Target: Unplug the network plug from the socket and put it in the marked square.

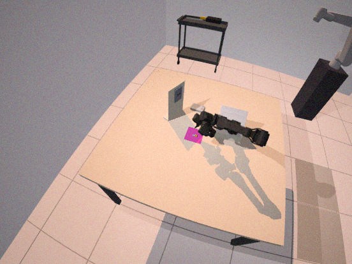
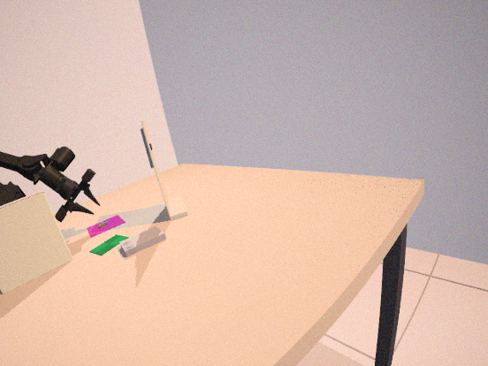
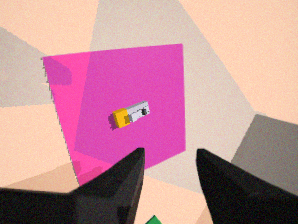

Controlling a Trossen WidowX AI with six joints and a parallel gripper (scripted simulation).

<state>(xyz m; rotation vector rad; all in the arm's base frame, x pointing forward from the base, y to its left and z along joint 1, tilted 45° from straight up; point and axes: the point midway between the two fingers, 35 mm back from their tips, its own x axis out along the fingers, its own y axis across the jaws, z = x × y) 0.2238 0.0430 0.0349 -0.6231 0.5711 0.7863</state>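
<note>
My gripper tip is 50 mm above the network plug, 10 mm to the right of it and 10 mm short of it. The rest, counted from my gripper tip: magenta marked square: 60 mm below, 10 mm ahead; then green patch: 170 mm to the right, 60 mm below, 40 mm behind; then upright panel: 180 mm ahead, 160 mm to the right, 70 mm above.
</note>
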